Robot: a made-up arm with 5 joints.
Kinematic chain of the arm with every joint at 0, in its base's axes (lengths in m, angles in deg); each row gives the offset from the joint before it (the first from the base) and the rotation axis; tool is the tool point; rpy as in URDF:
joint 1: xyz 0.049 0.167 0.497 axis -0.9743 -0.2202 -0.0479
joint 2: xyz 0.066 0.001 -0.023 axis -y
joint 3: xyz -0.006 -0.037 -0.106 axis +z
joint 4: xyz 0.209 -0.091 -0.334 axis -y
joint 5: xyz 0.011 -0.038 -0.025 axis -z
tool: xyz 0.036 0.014 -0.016 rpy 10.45 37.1 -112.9
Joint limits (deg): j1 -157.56..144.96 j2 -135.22..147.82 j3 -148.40..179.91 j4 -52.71..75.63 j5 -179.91..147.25
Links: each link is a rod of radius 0.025 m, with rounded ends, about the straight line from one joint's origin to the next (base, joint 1, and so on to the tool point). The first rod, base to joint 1, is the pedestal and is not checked.
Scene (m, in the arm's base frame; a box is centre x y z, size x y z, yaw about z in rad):
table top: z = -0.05
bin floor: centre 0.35 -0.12 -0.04 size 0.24 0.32 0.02 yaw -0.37
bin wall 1: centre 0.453 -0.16 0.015 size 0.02 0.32 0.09 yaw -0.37
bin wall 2: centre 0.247 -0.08 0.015 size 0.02 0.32 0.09 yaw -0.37
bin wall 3: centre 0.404 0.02 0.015 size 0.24 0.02 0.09 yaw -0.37
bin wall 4: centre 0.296 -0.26 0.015 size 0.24 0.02 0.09 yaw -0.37
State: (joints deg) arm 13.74 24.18 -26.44 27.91 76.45
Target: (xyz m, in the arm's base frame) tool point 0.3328 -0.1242 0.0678
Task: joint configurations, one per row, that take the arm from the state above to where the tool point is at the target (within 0.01 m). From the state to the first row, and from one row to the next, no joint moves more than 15 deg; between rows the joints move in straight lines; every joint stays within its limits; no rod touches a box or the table.
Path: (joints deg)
1: 15.72 19.91 -19.37 16.39 62.92
2: 17.69 15.64 -12.31 4.88 49.39
3: 19.67 11.38 -5.24 -6.64 35.86
4: 21.65 7.11 1.82 -18.16 22.33
5: 23.62 2.84 8.89 -29.68 8.79
6: 25.60 -1.43 15.96 -41.19 -4.74
7: 27.57 -5.69 23.02 -52.71 -18.27

